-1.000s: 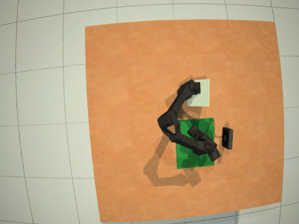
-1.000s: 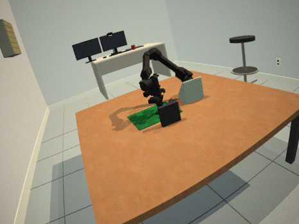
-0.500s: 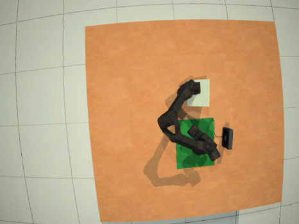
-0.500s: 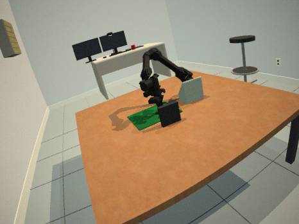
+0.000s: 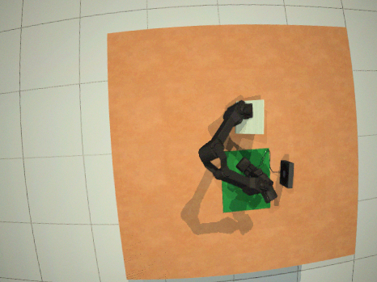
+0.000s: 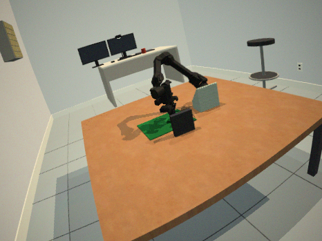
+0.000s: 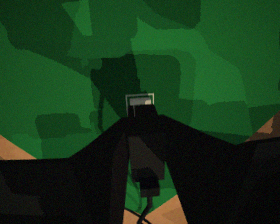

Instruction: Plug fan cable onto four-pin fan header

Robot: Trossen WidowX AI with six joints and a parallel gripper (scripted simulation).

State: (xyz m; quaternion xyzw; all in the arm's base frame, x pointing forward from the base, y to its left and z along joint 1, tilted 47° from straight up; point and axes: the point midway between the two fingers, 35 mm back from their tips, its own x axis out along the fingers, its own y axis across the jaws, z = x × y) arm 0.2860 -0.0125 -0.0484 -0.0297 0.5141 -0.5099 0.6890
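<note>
My gripper tip is now 10 mm past the pale fan header and 30 mm above it. Also, from my gripper tip: green board 50 mm ahead, 20 mm to the right, 40 mm below; then dark fan plug 10 mm behind, 10 mm to the left, 10 mm above; then black fan 10 mm ahead, 170 mm to the left, 30 mm above.
</note>
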